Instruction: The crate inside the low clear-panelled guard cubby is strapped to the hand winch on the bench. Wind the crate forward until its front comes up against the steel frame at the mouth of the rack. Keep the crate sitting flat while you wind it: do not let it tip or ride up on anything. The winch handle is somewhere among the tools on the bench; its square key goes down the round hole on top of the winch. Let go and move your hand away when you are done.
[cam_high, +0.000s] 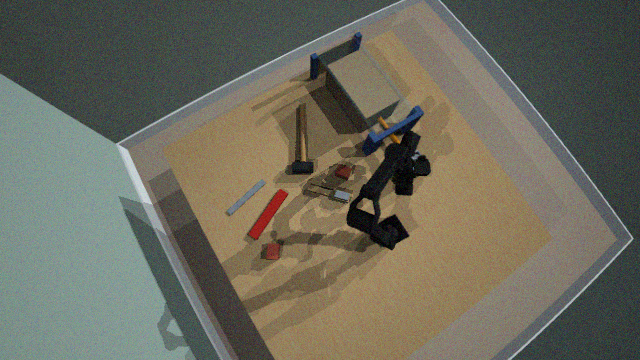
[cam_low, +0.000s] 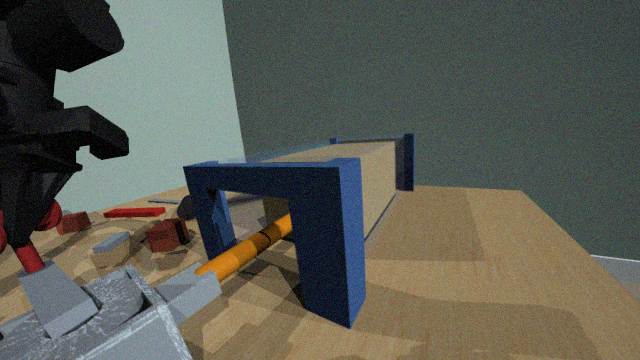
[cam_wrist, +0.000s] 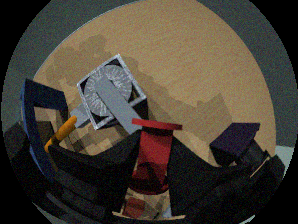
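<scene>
Right now the grey winch is 10 cm below my gripper tip, 9 cm to the right of it and 2 cm ahead of it. Round my gripper tip: red grip: 1 cm to the left, 1 cm ahead; then brush-like tool: 28 cm to the left, 11 cm below, 10 cm ahead; then blue frame: 19 cm ahead, 7 cm to the right, 3 cm below.
</scene>
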